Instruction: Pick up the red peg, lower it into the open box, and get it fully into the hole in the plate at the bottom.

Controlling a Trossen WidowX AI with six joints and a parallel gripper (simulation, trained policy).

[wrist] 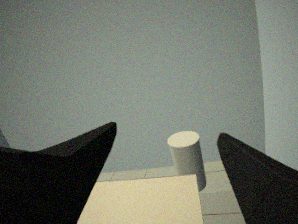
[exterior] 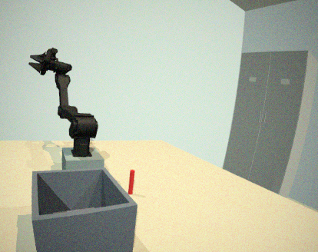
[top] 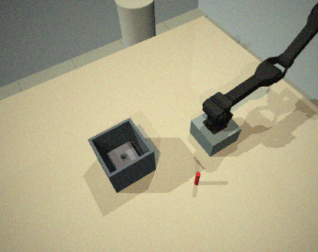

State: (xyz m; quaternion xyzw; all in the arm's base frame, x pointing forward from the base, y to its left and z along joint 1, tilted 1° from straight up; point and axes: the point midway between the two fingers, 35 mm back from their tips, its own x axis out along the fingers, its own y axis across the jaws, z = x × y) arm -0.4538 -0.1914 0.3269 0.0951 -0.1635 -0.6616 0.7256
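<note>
The red peg is 61 cm ahead of my gripper tip, 38 cm below it and 35 cm to the left of it. From my gripper tip the other things lie so: light grey plate (78 cm ahead, 38 cm below, 15 cm to the left).
</note>
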